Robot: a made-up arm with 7 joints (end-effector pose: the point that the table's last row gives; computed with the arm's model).
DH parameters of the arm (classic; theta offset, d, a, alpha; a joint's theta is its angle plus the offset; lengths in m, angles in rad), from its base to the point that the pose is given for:
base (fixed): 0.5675 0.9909 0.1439 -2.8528
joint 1: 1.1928 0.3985 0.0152 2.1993
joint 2: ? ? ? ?
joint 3: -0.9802 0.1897 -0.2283 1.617
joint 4: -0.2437 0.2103 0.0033 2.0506
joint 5: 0 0.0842 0.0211 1.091
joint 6: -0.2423 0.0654 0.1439 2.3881
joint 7: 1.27 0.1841 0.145 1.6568
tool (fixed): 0.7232 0.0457 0 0
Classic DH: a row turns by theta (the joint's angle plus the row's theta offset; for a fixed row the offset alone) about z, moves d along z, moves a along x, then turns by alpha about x.
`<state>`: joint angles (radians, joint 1 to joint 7).
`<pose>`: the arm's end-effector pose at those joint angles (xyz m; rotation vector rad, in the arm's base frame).
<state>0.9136 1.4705 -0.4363 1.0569 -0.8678 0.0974 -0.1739</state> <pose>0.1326 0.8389 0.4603 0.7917 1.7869 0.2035</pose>
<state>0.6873 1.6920 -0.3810 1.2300 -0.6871 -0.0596 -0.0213</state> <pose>-0.1554 0.8672 0.6522 0.5293 2.1692 0.8166</pose>
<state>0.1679 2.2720 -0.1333 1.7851 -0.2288 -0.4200 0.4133</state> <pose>-0.5696 0.1686 1.0537 1.1488 -1.8877 -1.5515</pose>
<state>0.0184 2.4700 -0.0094 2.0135 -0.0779 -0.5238 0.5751</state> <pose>-0.4384 -0.1152 1.1048 1.5971 -1.1818 -1.3325</pose>
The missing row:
joint 2: -1.1569 0.1041 -0.3979 -1.2103
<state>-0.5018 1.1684 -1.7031 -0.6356 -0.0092 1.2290 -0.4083</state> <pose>-0.2609 0.0075 0.6054 1.3545 -2.1806 1.5029</pose>
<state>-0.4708 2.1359 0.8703 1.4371 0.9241 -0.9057 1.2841</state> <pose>-0.3995 -0.0142 1.1988 1.4721 -1.2470 -1.4776</pose>
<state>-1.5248 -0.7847 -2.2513 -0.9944 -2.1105 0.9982 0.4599</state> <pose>0.1672 0.5934 0.8482 -0.3919 -0.4687 1.0757</pose>
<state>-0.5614 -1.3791 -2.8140 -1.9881 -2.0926 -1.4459 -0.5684</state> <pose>0.1670 -0.0342 0.6545 -0.9870 2.6153 -0.0742</pose>
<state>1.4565 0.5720 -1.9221 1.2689 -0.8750 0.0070 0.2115</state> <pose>0.1012 -0.0406 0.3305 -0.5972 1.9643 -1.8902</pose>
